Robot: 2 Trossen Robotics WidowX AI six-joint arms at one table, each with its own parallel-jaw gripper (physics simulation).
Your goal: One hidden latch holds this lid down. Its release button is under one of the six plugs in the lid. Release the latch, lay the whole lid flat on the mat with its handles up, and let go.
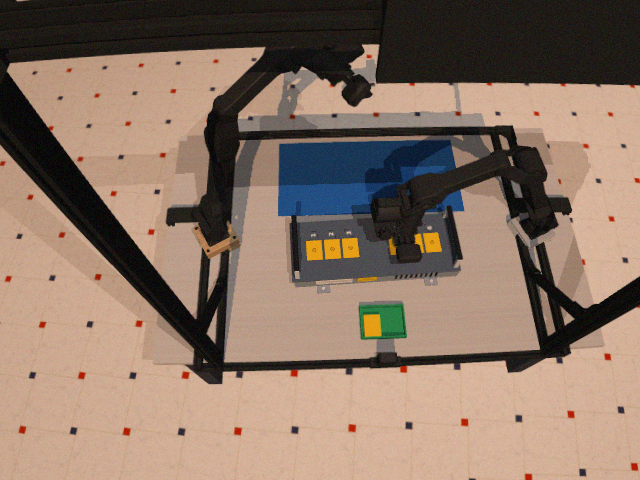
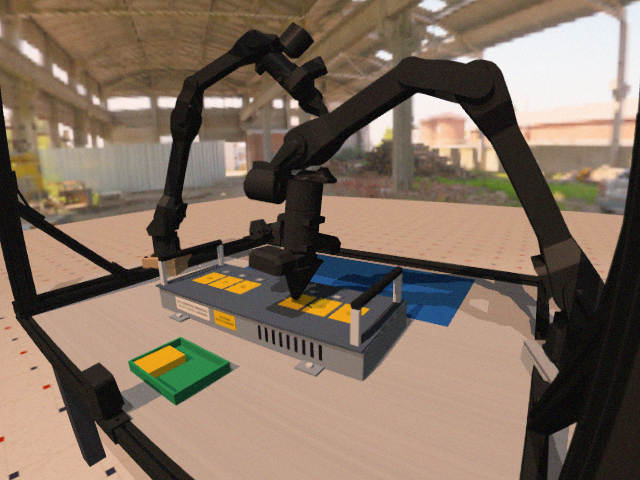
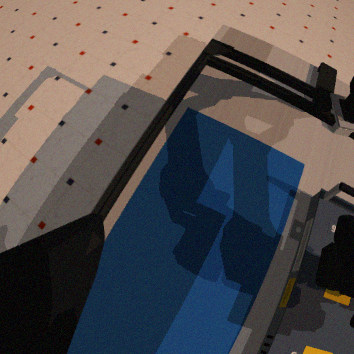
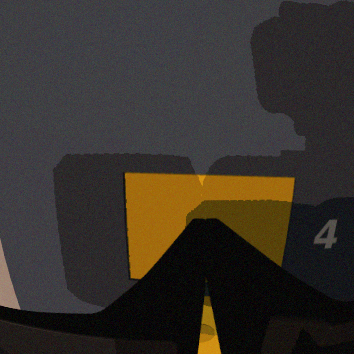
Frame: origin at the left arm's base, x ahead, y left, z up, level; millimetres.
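Seen in the pictures: left gripper, between the fingertips: (image 3: pixel 225 229); right gripper, between the fingertips: (image 1: pixel 396 244) (image 2: pixel 295 299) (image 3: pixel 340 290) (image 4: pixel 203 229); left arm's base, origin of its link: (image 1: pixel 215 233); right arm's base, origin of its link: (image 1: pixel 533 227) (image 3: pixel 351 112).
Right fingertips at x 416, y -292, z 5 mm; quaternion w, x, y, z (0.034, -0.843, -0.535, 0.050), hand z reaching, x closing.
Pixels of each thing's top centre, then the offset from my right fingertips to it. "spot": a spot on its surface instead. Level surfaces: height alone.
- grey lid, a spot on its surface: (image 4: pixel 140 88) (image 2: pixel 266 299) spot: 52 mm back, 1 mm left, 3 mm down
- blue mat, height of its surface: 50 mm down
- black handle, a spot on its surface: (image 2: pixel 375 288) (image 1: pixel 458 239) spot: 129 mm ahead, 92 mm right, 58 mm up
- three, a spot on its surface: (image 2: pixel 322 307) spot: 49 mm ahead, 24 mm right, 3 mm down
- green tray, centre of its top: (image 2: pixel 177 361) (image 1: pixel 382 320) 144 mm back, 155 mm right, 35 mm down
- loose yellow plug, centre of its top: (image 2: pixel 159 358) (image 1: pixel 372 325) 175 mm back, 151 mm right, 35 mm down
The grey lid (image 1: pixel 370 259) (image 2: pixel 251 302) (image 4: pixel 140 88) sits on its box in front of the blue mat (image 1: pixel 328 176) (image 2: pixel 432 295) (image 3: pixel 140 263). It has a black handle (image 2: pixel 375 288) (image 1: pixel 453 233) at each end. Three yellow plugs (image 1: pixel 332 249) (image 2: pixel 226 282) lie on one half and three (image 1: pixel 432 242) (image 2: pixel 322 307) on the other. My right gripper (image 1: pixel 409 253) (image 2: pixel 296 292) (image 4: pixel 203 229) is shut and empty, with its tip at the plug (image 4: pixel 158 218) beside the number 4. My left gripper (image 1: pixel 356 90) (image 2: pixel 315 107) is open and empty, high above the mat's far side.
A green tray (image 1: pixel 394 314) (image 2: pixel 199 371) in front of the box holds one loose yellow plug (image 1: pixel 372 325) (image 2: pixel 160 359). A black frame (image 1: pixel 366 132) (image 3: pixel 165 116) runs round the table edge. The right arm reaches across over the mat's right part.
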